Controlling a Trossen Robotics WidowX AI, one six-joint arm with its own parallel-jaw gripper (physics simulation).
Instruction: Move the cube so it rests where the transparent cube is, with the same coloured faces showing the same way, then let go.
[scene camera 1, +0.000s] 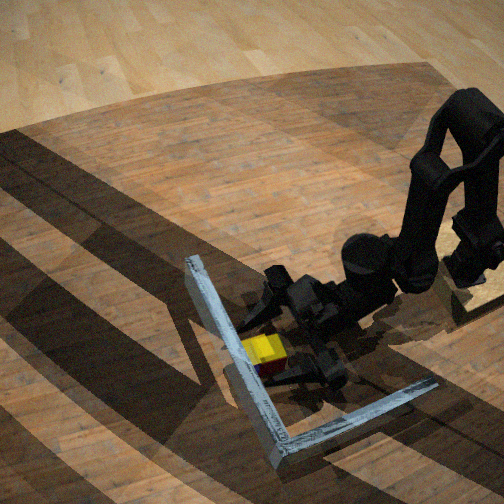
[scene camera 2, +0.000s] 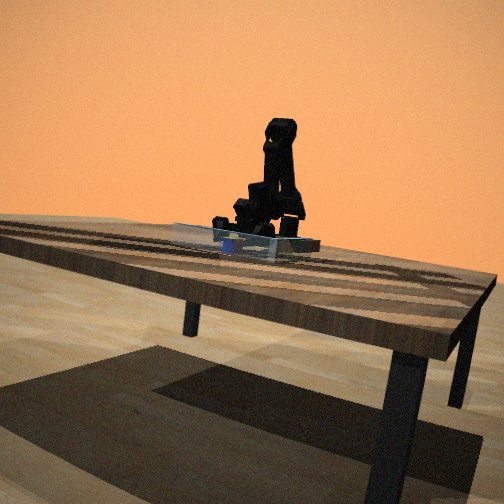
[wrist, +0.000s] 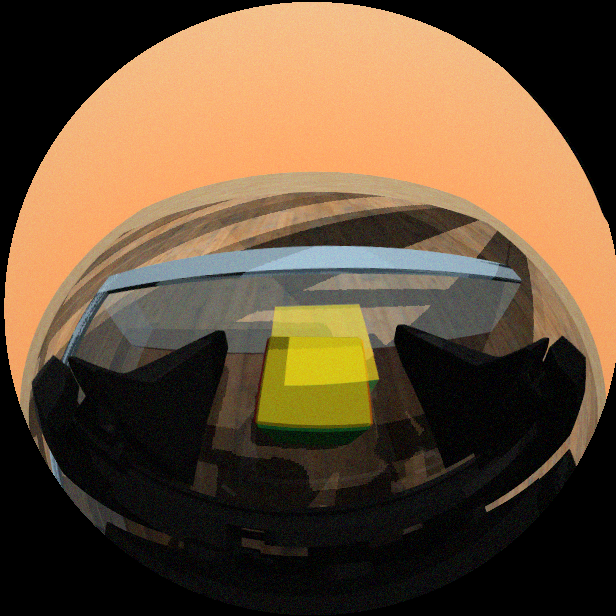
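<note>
The cube (scene camera 1: 266, 352) has a yellow top, a red side and a dark blue side. It rests on the table against the long bar of an L-shaped metal fence (scene camera 1: 232, 340). In the wrist view the cube (wrist: 315, 395) lies between the two fingers, with a paler yellow transparent cube (wrist: 320, 335) overlapping it just behind, against the bar. My gripper (scene camera 1: 290, 335) is open, low over the table, its fingers either side of the cube and apart from it. In scene camera 2 the cube (scene camera 2: 233, 243) is a small blue and red spot.
The fence's short bar (scene camera 1: 360, 412) runs to the right at the front. The arm's base (scene camera 1: 470, 250) stands at the right. The table's front edge and right corner (scene camera 2: 440, 340) show in scene camera 2.
</note>
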